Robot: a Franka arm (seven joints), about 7 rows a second.
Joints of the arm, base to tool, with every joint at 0 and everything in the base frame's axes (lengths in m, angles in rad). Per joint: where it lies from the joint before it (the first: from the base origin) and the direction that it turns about. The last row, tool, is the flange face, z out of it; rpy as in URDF.
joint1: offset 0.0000 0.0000 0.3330 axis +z
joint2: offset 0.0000 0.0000 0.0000 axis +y
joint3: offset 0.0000 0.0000 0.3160 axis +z
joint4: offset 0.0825 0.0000 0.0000 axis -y
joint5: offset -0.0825 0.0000 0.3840 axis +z
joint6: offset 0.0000 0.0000 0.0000 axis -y
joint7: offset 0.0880 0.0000 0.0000 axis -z
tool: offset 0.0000 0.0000 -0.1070 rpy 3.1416 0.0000 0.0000
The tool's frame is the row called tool.
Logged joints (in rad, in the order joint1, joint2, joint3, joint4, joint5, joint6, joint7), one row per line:
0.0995 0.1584 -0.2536 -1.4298 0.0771 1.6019 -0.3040
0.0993 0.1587 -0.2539 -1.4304 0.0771 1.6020 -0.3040
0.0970 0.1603 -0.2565 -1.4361 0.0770 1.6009 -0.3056
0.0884 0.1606 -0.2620 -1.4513 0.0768 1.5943 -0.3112
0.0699 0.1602 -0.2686 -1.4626 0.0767 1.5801 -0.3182
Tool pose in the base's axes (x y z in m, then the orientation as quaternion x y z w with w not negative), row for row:
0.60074 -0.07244 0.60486 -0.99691 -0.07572 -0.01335 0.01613
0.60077 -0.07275 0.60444 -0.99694 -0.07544 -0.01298 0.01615
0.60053 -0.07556 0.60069 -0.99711 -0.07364 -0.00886 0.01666
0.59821 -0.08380 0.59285 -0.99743 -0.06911 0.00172 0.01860
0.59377 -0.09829 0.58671 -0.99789 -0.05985 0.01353 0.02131
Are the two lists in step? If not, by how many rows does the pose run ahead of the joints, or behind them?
They are in step.
